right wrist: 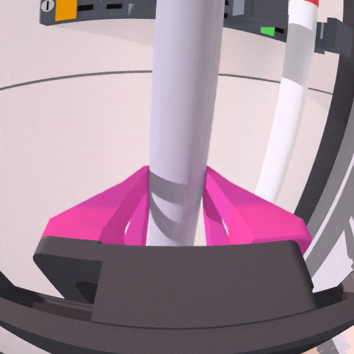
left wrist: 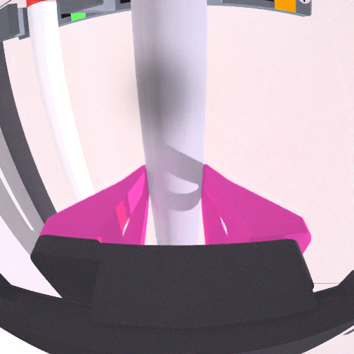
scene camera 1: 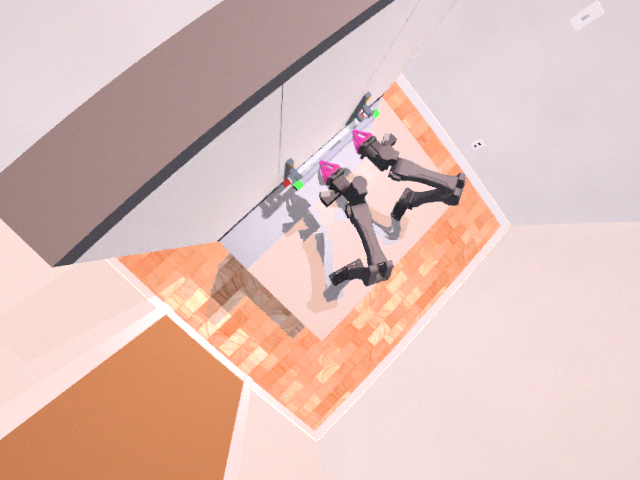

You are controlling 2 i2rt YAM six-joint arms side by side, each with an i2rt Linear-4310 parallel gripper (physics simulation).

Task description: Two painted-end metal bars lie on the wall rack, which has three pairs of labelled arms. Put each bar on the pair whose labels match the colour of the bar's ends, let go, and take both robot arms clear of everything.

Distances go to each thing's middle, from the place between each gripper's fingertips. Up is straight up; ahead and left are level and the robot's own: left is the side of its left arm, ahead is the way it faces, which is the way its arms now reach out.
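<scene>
Green-ended metal bar (scene camera 1: pixel 349 137): 10 mm behind my left hand, 100 mm to the right of it.
Green-ended metal bar: 10 cm to the left of my right hand.
</scene>
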